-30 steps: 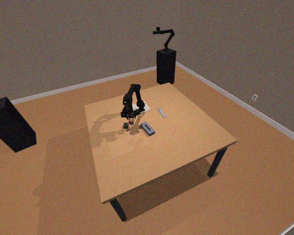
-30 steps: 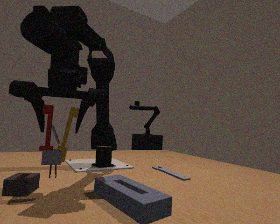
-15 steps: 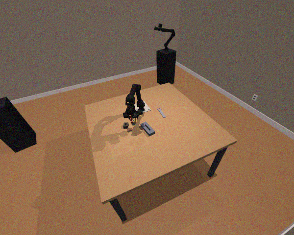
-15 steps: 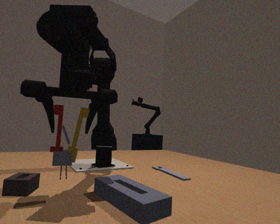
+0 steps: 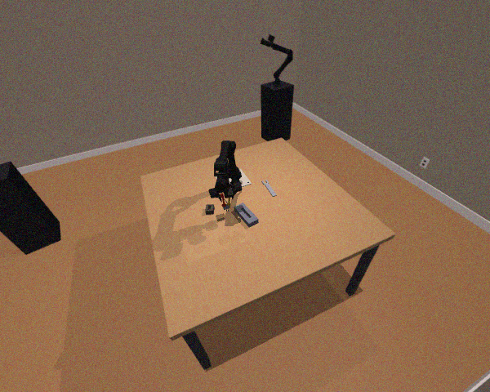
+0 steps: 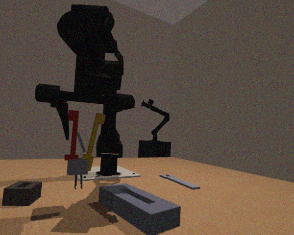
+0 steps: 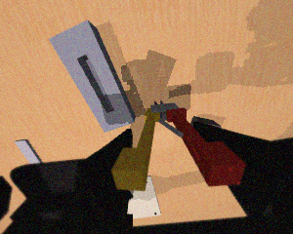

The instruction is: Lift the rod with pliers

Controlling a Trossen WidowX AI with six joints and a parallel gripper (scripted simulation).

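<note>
My gripper tip is now 7 cm short of the grey channel block, 9 cm to the right of it and 12 cm above it. Also, from my gripper tip: dark holster (11 cm behind, 8 cm to the right, 13 cm below); then yellow handle (2 cm to the left); then thin rod (6 cm ahead, 8 cm to the left, 13 cm below).
</note>
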